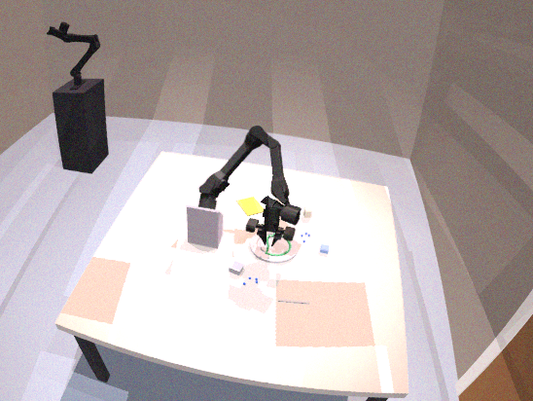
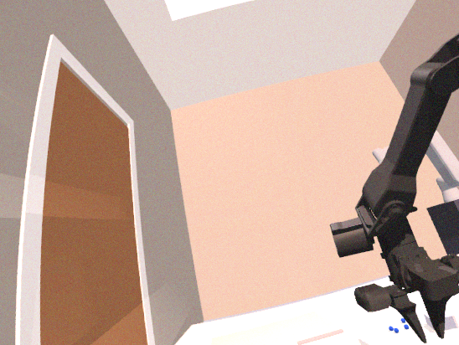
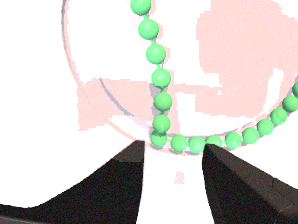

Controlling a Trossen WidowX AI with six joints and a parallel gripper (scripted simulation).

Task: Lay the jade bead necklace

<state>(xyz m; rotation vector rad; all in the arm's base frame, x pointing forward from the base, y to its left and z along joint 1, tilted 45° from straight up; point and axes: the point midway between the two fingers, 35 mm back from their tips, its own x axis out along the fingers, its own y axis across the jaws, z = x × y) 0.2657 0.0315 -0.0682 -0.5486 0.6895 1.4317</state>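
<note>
Right now my gripper tip is 50 mm to the right of the round white bead board, 40 mm above it and 20 mm short of it. Also, from my gripper tip: yellow sheet 300 mm to the left, 120 mm behind, 40 mm below; then thin rod 240 mm to the right, 130 mm ahead, 40 mm below; then blue block 230 mm ahead, 70 mm to the left, 40 mm below.
</note>
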